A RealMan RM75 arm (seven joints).
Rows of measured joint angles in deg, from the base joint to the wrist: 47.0, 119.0, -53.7, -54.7, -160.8, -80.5, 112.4; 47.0, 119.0, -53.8, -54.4, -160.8, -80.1, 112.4; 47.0, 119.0, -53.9, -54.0, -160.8, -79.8, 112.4; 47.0, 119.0, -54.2, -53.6, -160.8, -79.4, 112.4; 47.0, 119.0, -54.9, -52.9, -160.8, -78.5, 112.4; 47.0, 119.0, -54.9, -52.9, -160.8, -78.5, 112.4; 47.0, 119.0, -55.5, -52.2, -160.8, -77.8, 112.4; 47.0, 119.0, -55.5, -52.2, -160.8, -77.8, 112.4; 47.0, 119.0, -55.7, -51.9, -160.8, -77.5, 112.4; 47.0, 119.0, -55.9, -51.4, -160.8, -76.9, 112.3; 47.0, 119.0, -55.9, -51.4, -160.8, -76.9, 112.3; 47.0, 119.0, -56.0, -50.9, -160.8, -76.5, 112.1; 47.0, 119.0, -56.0, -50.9, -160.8, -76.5, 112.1
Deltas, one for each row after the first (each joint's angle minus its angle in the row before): 0.0, 0.0, -0.1, 0.3, 0.0, 0.4, 0.0; 0.0, 0.0, -0.1, 0.4, 0.0, 0.3, 0.0; 0.0, 0.0, -0.3, 0.4, 0.0, 0.4, 0.0; 0.0, 0.0, -0.7, 0.7, 0.0, 0.9, 0.0; 0.0, 0.0, 0.0, 0.0, 0.0, 0.0, 0.0; 0.0, 0.0, -0.6, 0.7, 0.0, 0.7, 0.0; 0.0, 0.0, 0.0, 0.0, 0.0, 0.0, 0.0; 0.0, 0.0, -0.2, 0.3, 0.0, 0.3, 0.0; 0.0, 0.0, -0.2, 0.5, 0.0, 0.6, -0.1; 0.0, 0.0, 0.0, 0.0, 0.0, 0.0, 0.0; 0.0, 0.0, -0.1, 0.5, 0.0, 0.4, -0.2; 0.0, 0.0, 0.0, 0.0, 0.0, 0.0, 0.0
